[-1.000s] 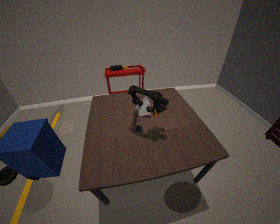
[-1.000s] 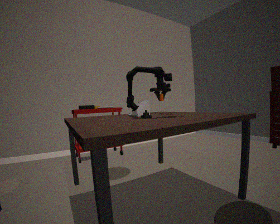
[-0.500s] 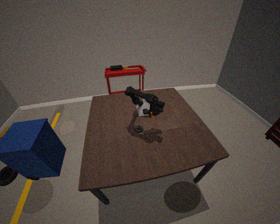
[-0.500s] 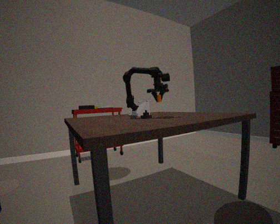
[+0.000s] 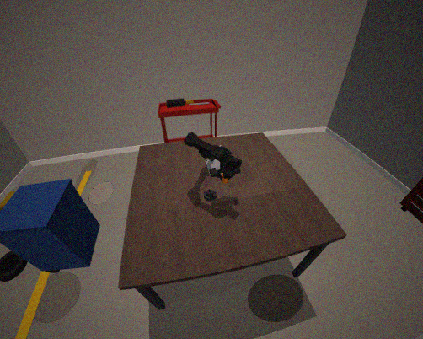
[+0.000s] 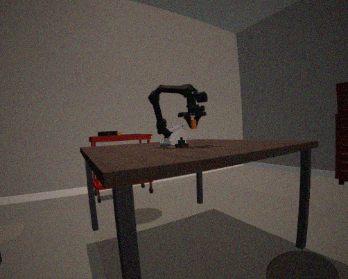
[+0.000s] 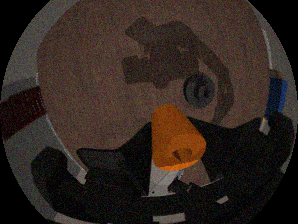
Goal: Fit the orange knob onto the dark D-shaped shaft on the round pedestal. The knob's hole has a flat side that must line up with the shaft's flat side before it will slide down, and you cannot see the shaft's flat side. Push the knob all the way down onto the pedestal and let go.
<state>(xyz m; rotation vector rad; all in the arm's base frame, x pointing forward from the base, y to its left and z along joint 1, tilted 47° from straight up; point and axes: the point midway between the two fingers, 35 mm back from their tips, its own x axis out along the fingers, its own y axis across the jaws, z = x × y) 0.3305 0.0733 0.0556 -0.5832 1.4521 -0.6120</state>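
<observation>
My gripper tip is 10 mm short of the round dark pedestal, 100 mm to the left of it and 90 mm above it. Also, from my gripper tip: orange knob 20 mm above.
</observation>
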